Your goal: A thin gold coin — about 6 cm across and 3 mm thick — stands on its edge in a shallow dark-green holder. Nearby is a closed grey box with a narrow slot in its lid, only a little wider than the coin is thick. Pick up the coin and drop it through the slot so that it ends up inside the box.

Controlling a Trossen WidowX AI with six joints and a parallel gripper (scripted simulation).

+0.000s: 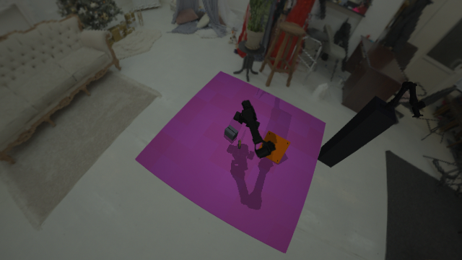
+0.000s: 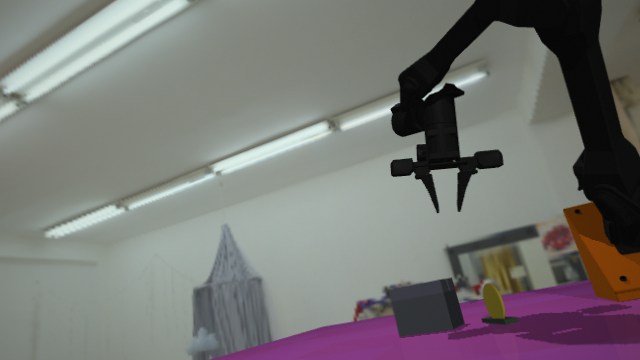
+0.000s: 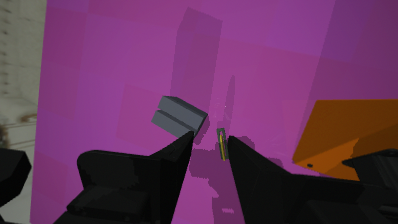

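Now: the gold coin 160 mm below my gripper tip, 60 mm to the left of it and 30 mm behind it.
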